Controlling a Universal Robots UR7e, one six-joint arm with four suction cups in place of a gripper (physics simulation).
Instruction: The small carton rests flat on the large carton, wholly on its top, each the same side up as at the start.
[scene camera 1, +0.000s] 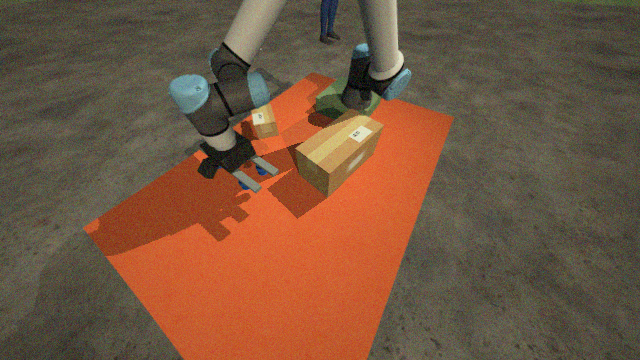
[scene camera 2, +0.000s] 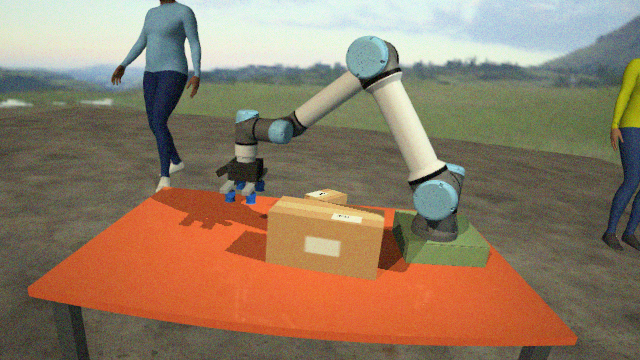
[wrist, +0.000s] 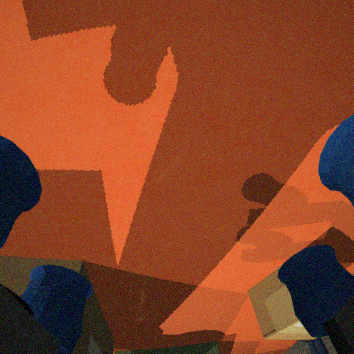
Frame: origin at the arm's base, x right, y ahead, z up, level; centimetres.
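Where they show: hand, its tool point: (scene camera 1: 241, 167) (wrist: 184, 235); arm's base, origin of its link: (scene camera 1: 355, 100) (scene camera 2: 434, 232).
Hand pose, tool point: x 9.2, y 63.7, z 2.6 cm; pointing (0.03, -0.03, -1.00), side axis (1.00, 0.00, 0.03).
Each offset is from my tool point to the top centre of the thing. Level surfaces: height alone.
The large carton {dx -21.9, dy -29.4, dz +5.2 cm} (scene camera 1: 336, 152) (scene camera 2: 325, 227) (wrist: 15, 272) stands on the orange table, its taped top with a white label facing up. The small carton {dx +20.1, dy -27.2, dz -2.4 cm} (scene camera 1: 265, 127) (scene camera 2: 334, 196) (wrist: 272, 310) stands apart on the table, behind the large one in scene camera 2, which hides its lower part. Its label shows on top. In the wrist view a cup partly covers each carton. My gripper (scene camera 1: 253, 177) (scene camera 2: 245, 191) (wrist: 182, 225) has its blue suction cups pointing down with nothing on them. It hangs above the table, beside the large carton's end, and is open.
The orange table {dz -10.3 cm} (scene camera 1: 300, 275) (scene camera 2: 200, 300) bears a green block (scene camera 1: 327, 102) (scene camera 2: 450, 252) under the arm's base. Arm shadows cross the table. A person in a blue top (scene camera 2: 167, 45) stands behind the table, and a person in yellow (scene camera 2: 631, 100) is at the far right.
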